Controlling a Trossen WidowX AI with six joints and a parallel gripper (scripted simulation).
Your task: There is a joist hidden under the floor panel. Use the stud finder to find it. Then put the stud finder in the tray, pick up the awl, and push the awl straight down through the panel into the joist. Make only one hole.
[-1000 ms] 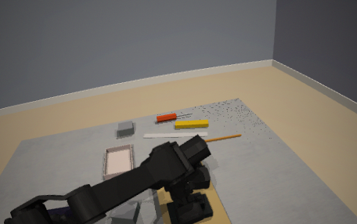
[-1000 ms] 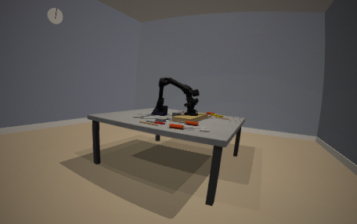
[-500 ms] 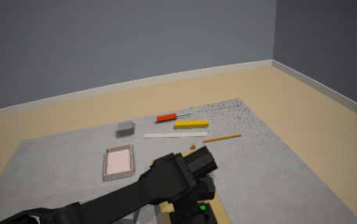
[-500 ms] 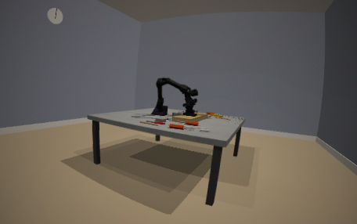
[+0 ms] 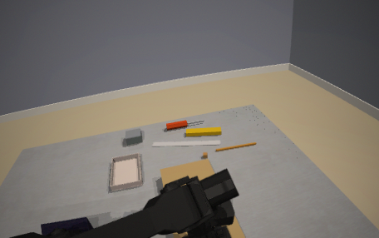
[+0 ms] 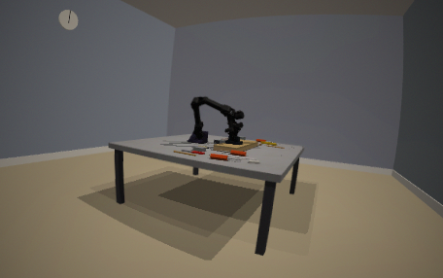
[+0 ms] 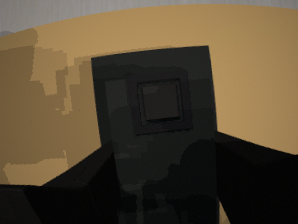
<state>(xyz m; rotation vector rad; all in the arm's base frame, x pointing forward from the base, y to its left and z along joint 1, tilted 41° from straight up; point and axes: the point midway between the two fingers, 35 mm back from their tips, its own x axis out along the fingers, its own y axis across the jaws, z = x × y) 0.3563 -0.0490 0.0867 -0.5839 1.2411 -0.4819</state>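
Now: gripper tip 210 mm past the pale tray, 400 mm to the right of it and 50 mm above it. From my gripper tip the other things lie so: small brown cube 110 mm ahead, 390 mm to the left, 60 mm below; stud finder 10 mm ahead, 20 mm above; yellow bar 150 mm ahead, 550 mm to the left, 60 mm below.
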